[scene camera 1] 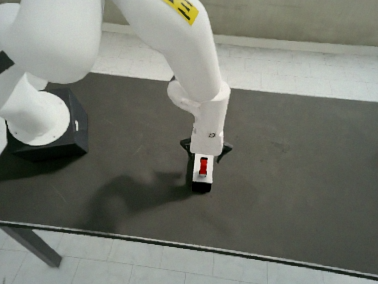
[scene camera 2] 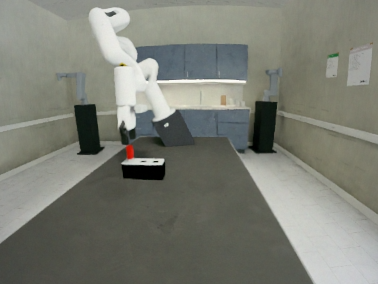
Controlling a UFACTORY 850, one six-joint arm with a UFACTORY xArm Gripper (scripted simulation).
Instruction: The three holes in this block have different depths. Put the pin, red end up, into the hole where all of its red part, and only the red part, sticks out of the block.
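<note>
Through scene camera 1 I see my gripper (scene camera 1: 204, 158). Scene camera 2, for its part, gives me a view of a block (scene camera 2: 146, 169).
</note>
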